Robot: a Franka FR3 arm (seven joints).
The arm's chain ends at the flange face. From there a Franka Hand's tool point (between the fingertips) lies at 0.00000 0.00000 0.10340 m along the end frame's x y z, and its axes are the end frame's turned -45 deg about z.
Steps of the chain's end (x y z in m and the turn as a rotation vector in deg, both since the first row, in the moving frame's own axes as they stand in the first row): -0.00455, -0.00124, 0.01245, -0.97, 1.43, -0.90; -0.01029, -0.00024, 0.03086, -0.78, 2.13, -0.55; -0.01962, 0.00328, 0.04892, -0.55, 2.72, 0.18; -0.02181, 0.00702, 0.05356, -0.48, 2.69, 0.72; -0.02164, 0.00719, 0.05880, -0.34, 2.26, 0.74
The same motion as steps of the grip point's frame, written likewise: -0.00173, -0.00104, 0.01240, -1.70, 0.33, -0.90; -0.00537, -0.00374, 0.03078, -2.06, 0.95, -0.55; -0.01343, -0.00738, 0.04880, -2.31, 1.53, 0.18; -0.01759, -0.00640, 0.05344, -2.24, 1.56, 0.72; -0.01796, -0.00688, 0.05872, -1.84, 1.36, 0.74
